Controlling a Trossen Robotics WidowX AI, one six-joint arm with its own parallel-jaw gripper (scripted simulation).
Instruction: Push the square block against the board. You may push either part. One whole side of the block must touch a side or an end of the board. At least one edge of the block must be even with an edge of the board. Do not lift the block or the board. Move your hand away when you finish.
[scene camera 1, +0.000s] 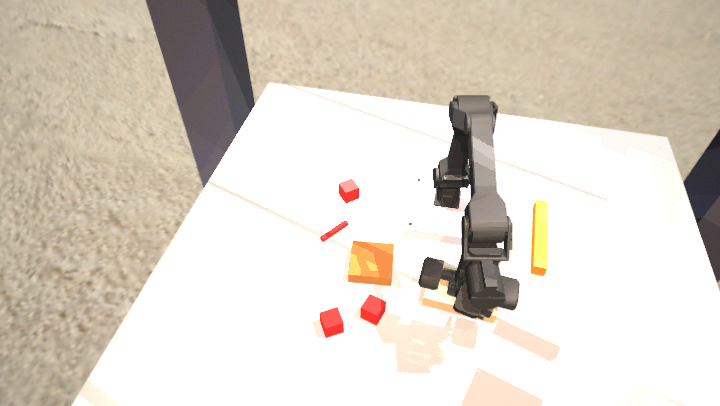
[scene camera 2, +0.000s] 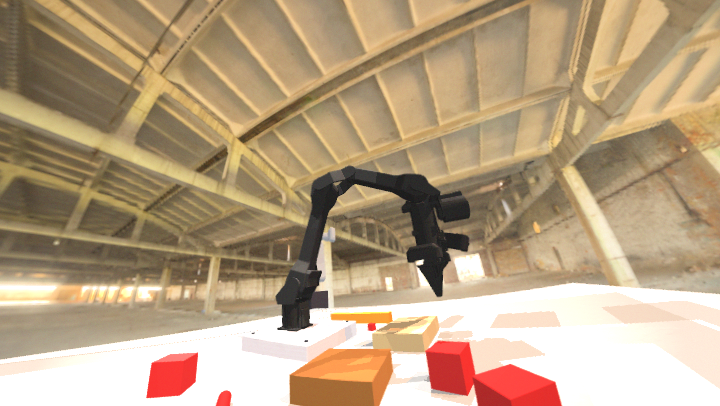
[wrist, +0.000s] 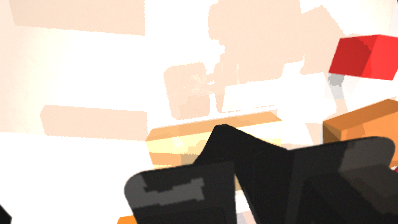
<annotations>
My gripper shows in scene camera 1 (461, 305), in scene camera 2 and in the wrist view. A board shows in scene camera 1, in scene camera 2 and in the wrist view (177, 145). One and the same spot on my gripper: (wrist: 348, 174) is (scene camera 2: 441, 260). The same spot on the board: (scene camera 1: 439, 299) is (scene camera 2: 423, 328).
</annotations>
